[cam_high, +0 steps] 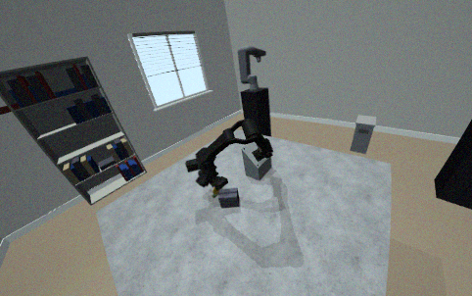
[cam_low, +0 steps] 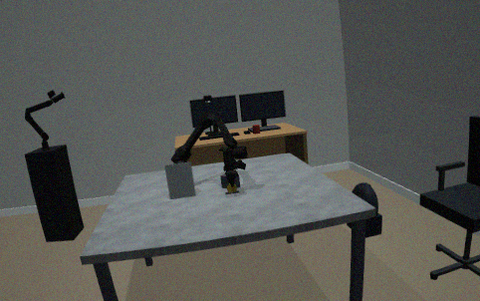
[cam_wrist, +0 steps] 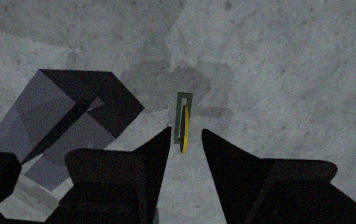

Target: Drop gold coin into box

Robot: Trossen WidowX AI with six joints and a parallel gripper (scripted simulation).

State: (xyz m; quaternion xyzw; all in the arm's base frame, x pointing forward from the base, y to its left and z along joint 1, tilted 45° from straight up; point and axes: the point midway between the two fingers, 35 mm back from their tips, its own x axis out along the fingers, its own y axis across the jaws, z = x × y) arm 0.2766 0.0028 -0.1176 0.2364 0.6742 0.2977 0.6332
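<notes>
Right now the gold coin is 10 mm below my gripper tip.
</notes>
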